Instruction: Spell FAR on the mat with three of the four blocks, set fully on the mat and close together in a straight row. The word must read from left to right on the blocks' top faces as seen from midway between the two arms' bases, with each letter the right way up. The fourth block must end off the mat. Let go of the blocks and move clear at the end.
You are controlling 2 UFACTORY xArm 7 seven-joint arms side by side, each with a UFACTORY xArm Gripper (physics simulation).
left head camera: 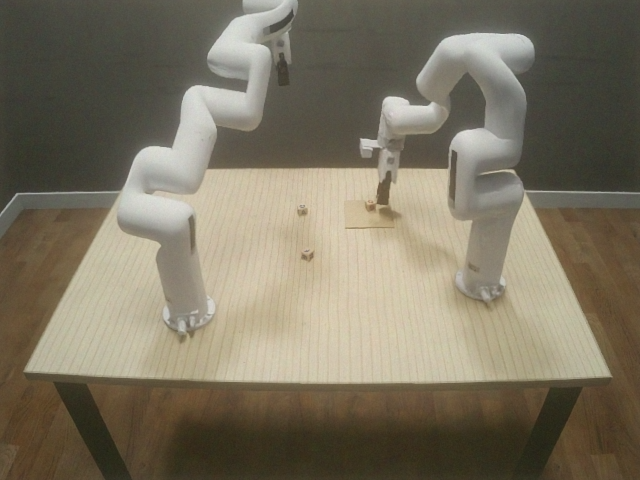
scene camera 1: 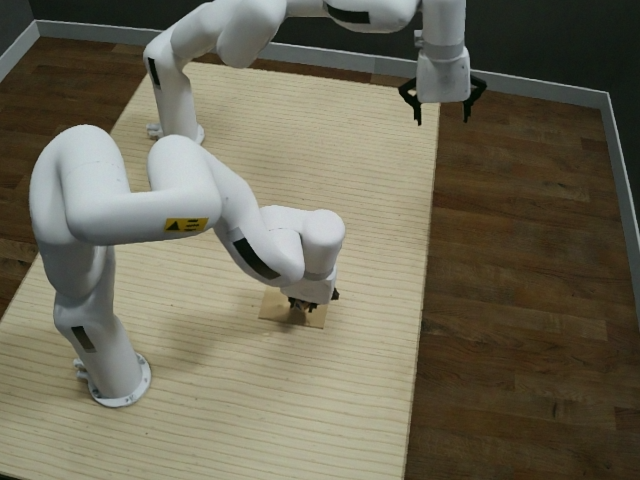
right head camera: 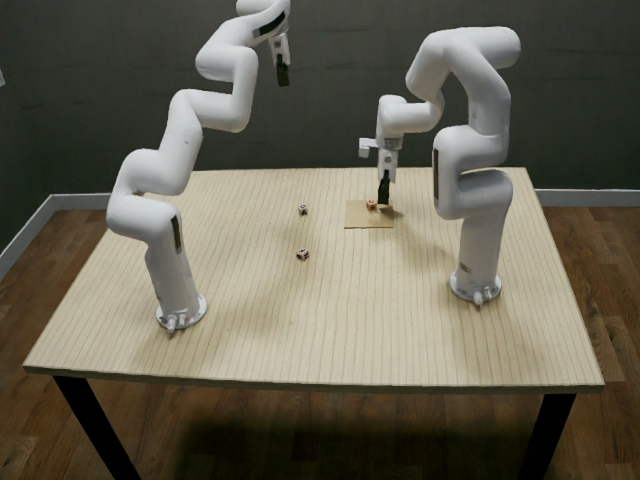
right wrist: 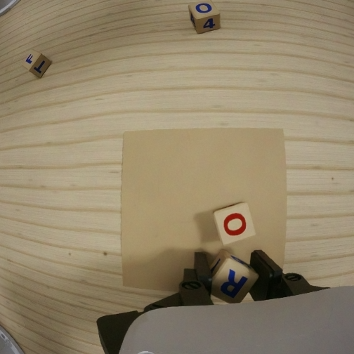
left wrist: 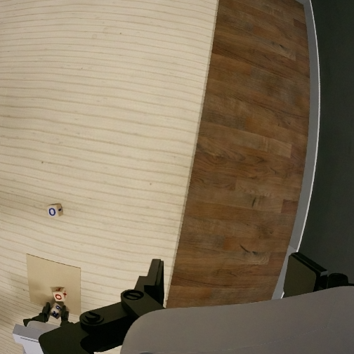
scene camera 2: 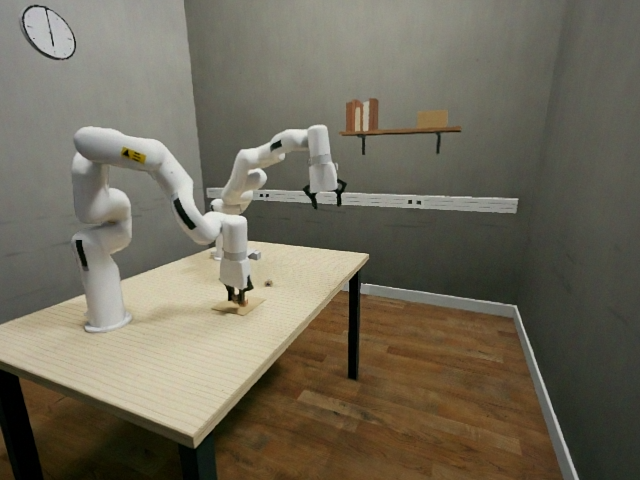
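Observation:
The brown mat bears a block with a red O on top. My right gripper is shut on the R block, low over the mat beside the red-O block; the R block sits askew between the fingers, and whether it touches the mat is unclear. A blue-O-topped block and a block showing F and T lie off the mat. My left gripper is open, high up.
The wooden table carries both arm bases. The left gripper hangs near the far table edge, well away from the mat. In scene camera 1 the right arm hides much of the mat.

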